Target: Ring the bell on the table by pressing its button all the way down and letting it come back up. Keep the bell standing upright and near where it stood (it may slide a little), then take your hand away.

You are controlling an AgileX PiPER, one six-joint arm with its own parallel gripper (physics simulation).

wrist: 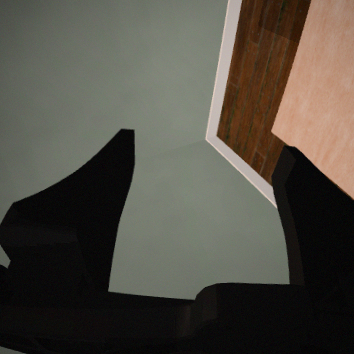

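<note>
My gripper (207, 153) is open, its two black fingers wide apart, with the grey-green wall showing between them. The bell and its button do not show in the wrist view, so I cannot tell where the gripper is relative to them. Part of the light tan table top (322, 85) shows at the upper right, behind and beyond the right finger.
A grey-green wall (110, 65) fills the left and middle of the view. A white baseboard (222, 70) runs down to a room corner and then to the lower right. A strip of brown wooden floor (252, 90) lies between the baseboard and the table's edge.
</note>
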